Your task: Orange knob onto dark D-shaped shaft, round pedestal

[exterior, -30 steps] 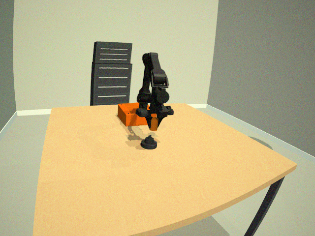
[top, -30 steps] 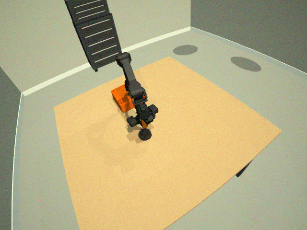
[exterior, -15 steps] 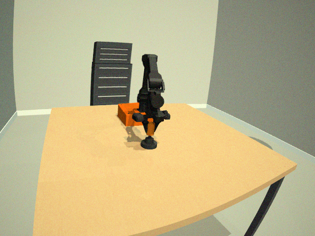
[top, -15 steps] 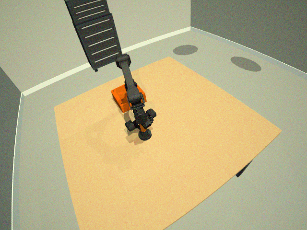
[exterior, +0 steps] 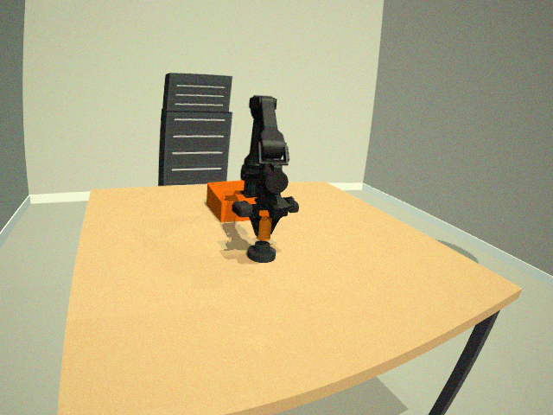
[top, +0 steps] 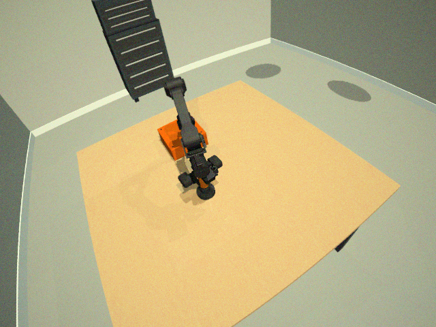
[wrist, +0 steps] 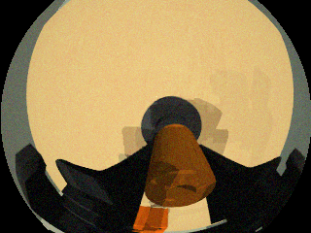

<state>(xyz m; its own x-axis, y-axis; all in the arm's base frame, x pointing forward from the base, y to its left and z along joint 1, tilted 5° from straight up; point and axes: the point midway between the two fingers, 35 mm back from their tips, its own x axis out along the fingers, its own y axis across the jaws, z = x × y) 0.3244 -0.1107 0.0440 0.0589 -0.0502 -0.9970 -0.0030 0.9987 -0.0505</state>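
My gripper tip is 40 mm above the round dark pedestal. Round my gripper tip: orange knob 20 mm above.
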